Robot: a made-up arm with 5 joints.
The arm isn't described. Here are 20 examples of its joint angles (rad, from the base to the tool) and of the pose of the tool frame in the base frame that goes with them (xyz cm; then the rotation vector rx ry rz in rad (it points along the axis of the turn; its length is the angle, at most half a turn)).
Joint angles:
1: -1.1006 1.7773 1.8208 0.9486 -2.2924
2: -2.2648 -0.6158 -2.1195 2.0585 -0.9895
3: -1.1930 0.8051 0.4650 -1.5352 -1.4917
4: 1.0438 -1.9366 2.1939 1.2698 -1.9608
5: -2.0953 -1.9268 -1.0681 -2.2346 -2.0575
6: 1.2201 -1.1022 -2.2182 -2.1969 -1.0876
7: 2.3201 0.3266 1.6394 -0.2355 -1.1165
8: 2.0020 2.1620 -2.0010 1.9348 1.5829
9: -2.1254 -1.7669 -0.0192 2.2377 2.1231
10: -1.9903 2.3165 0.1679 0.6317 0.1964
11: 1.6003 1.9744 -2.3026 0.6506 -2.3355
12: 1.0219 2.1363 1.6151 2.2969 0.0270
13: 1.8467 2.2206 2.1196 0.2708 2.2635
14: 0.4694 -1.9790 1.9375 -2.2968 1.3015
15: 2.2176 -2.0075 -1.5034 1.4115 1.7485
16: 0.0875 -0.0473 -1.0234 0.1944 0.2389
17: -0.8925 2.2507 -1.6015 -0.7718 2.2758
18: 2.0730 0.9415 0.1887 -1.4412 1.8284
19: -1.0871 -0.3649 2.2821 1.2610 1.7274
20: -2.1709 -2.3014 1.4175 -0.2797 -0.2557
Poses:
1: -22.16 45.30 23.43 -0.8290 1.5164 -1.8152
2: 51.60 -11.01 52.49 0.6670 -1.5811 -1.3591
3: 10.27 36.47 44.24 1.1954 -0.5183 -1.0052
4: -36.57 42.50 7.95 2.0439 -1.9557 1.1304
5: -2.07 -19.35 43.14 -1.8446 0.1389 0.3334
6: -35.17 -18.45 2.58 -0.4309 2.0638 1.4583
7: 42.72 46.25 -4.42 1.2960 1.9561 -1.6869
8: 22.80 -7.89 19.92 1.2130 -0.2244 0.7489
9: 1.44 2.64 58.37 1.4276 -0.1239 -1.7267
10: 34.79 17.23 37.10 -0.6515 -0.1782 -0.0060
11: 23.73 -17.23 10.18 -1.0397 0.9396 2.0453
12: -18.64 42.99 -8.40 0.6396 0.6495 1.4424
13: 21.65 31.17 19.03 0.2409 -1.2613 -2.4004
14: -12.04 35.90 23.37 -1.2210 -0.7846 -0.6282
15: 9.79 -14.59 -13.88 0.4969 2.0944 -2.0296
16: -13.28 -9.64 1.40 -0.0336 0.2800 -1.0381
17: -21.87 -15.92 40.99 1.2956 0.0967 0.9279
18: -2.89 24.57 -11.31 -1.2254 -0.8310 0.8616
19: -26.94 33.73 63.24 -0.8216 0.8276 1.6562
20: 26.76 45.31 29.43 -0.9262 -1.4733 1.3116
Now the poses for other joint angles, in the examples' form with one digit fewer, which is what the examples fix.
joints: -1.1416 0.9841 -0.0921 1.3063 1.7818
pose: 3.4 6.3 30.3 -0.978 1.675 -1.164
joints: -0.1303 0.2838 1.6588 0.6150 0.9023
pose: -37.3 38.5 5.4 -1.191 0.062 1.132
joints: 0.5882 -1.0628 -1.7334 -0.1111 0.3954
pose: -28.4 -18.2 -7.0 0.013 0.542 -1.763
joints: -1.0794 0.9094 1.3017 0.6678 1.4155
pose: -19.6 37.7 31.2 -1.230 0.893 0.705
